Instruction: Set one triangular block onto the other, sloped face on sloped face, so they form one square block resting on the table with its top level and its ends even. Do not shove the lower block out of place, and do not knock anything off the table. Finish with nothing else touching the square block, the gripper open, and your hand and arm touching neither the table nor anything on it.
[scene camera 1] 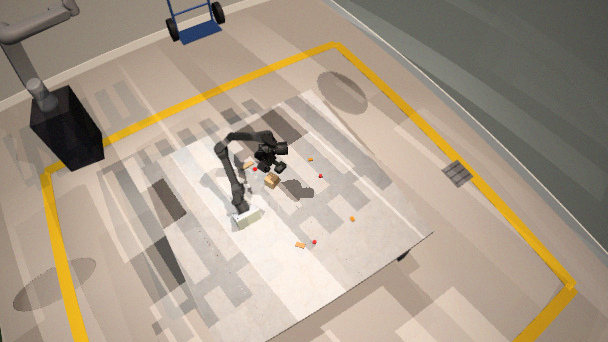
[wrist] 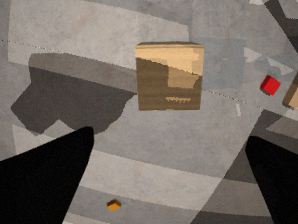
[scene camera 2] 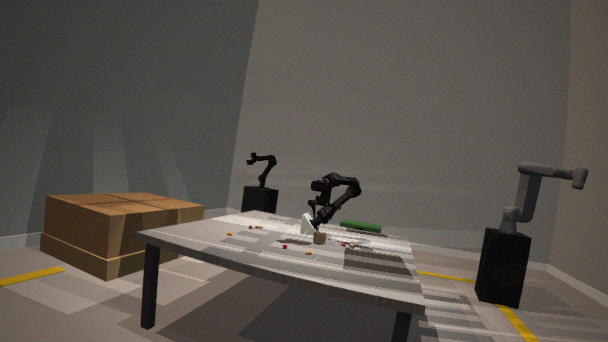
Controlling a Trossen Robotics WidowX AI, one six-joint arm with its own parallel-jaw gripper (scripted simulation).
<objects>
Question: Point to a tan triangular block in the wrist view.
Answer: At 168,79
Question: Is my gripper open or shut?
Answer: Open.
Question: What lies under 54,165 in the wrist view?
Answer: My gripper.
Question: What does my gripper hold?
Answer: Nothing.
</objects>
